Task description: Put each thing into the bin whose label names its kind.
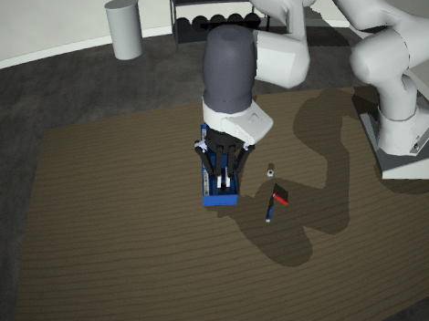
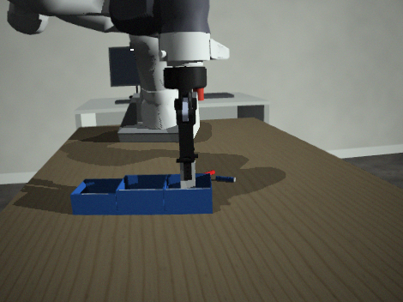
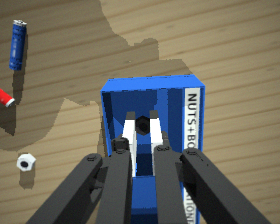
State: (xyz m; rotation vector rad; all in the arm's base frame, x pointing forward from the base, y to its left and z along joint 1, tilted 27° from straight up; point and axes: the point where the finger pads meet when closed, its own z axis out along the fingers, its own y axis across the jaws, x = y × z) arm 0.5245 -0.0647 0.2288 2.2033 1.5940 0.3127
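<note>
Now: the dark nut 30 mm below my hand. Round my hand: red marker: 120 mm behind, 90 mm to the left, 50 mm below; white nut: 140 mm behind, 50 mm below, 10 mm to the left; blue cylinder: 110 mm to the left, 80 mm behind, 50 mm below.
</note>
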